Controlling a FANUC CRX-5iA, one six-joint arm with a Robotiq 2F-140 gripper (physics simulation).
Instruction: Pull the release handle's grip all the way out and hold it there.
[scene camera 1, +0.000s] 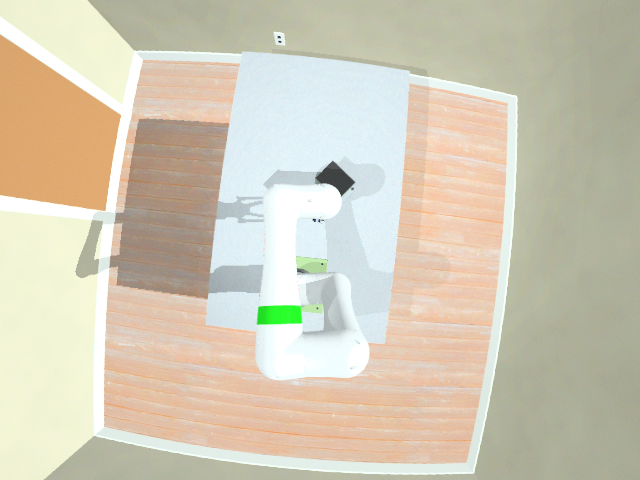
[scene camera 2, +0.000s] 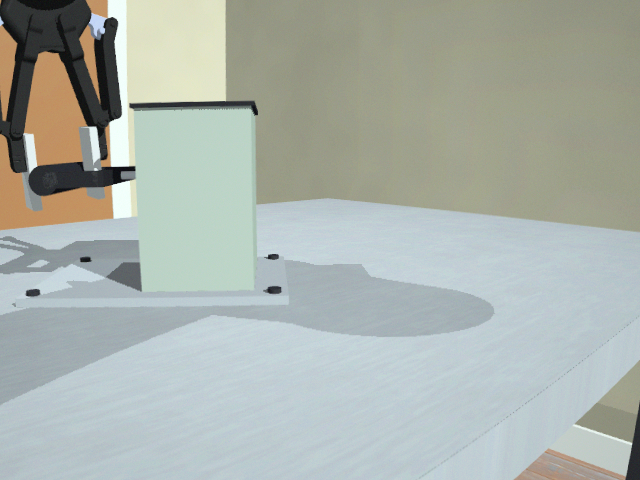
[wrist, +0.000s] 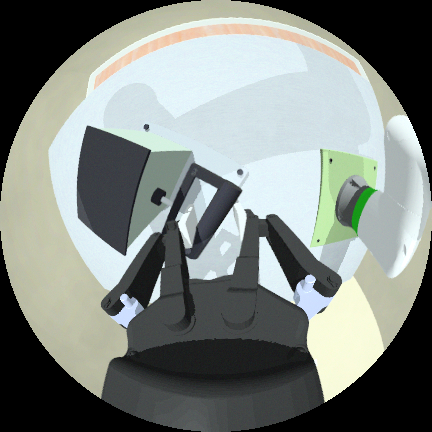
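The release handle is a dark loop on the side of a pale green housing (scene camera 1: 334, 179) (scene camera 2: 196, 196) (wrist: 112, 187) with a black lid. Its round grip (scene camera 2: 49, 180) (wrist: 218, 210) stands off from the housing, and a short light piece shows where the handle meets it in scene camera 2. My gripper (scene camera 2: 63, 180) (wrist: 213, 209) points down over the handle, its white pads on either side of the grip: one inside the loop, the other outside. The fingers are part-way open, with small gaps beside the grip in the wrist view. The arm hides the handle in scene camera 1.
The housing stands on a bolted base plate (scene camera 2: 155, 300) on the pale table (scene camera 1: 310, 103) (scene camera 2: 361, 413) (wrist: 225, 60). A black knob (wrist: 158, 196) on a pin sticks out of the housing beside the handle. The arm's green mounting plate (scene camera 1: 312, 264) (wrist: 330, 200) lies on the table too.
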